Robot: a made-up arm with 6 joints.
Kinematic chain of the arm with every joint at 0, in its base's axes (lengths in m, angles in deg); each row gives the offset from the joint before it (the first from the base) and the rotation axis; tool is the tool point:
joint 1: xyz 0 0 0.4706 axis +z
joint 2: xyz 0 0 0 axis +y
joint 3: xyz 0 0 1.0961 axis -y
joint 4: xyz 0 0 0 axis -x
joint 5: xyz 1.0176 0 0 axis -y
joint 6: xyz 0 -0.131 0 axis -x
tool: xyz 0 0 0
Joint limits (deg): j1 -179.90..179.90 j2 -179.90..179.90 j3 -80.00..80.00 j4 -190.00..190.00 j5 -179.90..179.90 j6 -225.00..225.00
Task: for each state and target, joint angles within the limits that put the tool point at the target. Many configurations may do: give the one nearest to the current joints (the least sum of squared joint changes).
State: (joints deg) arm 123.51 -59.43 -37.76 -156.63 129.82 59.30
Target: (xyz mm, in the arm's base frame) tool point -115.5 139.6 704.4
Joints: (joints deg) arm 95.93 -34.39 -70.73 -140.08 129.82 59.30
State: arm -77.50 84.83 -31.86 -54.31 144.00 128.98
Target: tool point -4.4 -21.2 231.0
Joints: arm -74.02 108.51 -70.24 -85.59 144.00 128.98
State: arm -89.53 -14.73 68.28 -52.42 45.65 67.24
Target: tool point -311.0 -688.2 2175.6
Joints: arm -108.19 -3.63 38.86 -52.00 45.65 67.24
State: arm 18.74 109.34 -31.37 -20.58 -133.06 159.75
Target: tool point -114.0 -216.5 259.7
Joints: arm 32.32 157.87 -71.60 -21.33 -133.06 159.75
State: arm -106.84 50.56 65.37 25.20 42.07 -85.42
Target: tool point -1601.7 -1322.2 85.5
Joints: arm -137.25 96.24 77.75 27.24 42.07 -85.42
